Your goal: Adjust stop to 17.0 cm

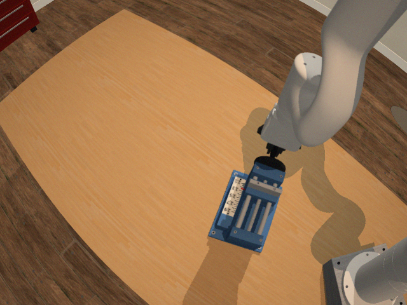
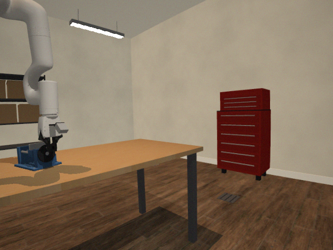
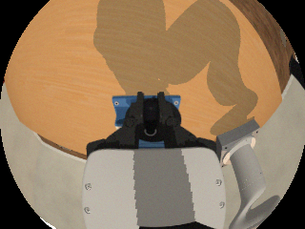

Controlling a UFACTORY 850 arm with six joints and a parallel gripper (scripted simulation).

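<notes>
Now: the grey stop bar 50 mm behind my hand, 110 mm to the left of it and 20 mm below it. Also, from my hand: black handwheel 10 mm behind, 20 mm to the left, 10 mm below.
</notes>
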